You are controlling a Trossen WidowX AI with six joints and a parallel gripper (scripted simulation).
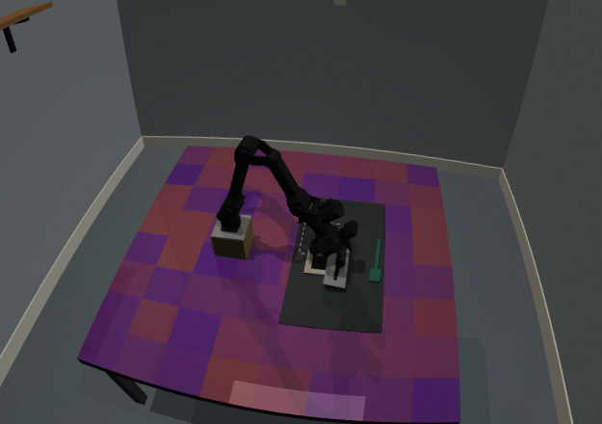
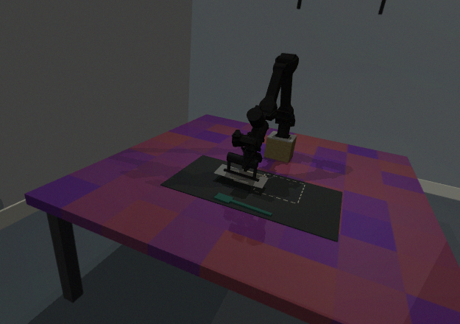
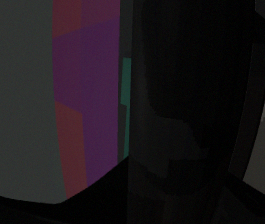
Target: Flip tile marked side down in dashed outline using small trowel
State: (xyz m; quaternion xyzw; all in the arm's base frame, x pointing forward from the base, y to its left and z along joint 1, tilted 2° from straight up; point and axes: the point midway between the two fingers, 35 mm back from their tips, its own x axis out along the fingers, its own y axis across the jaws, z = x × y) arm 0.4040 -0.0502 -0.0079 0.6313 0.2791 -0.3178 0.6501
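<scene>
Right now my gripper tip is 90 mm past the tan tile, 80 mm above it and 10 mm to the right of it. From my gripper tip the other things lie so: teal trowel 110 mm ahead, 80 mm below, 20 mm to the left; then dark mat 100 mm below, 50 mm to the left, 30 mm behind.
</scene>
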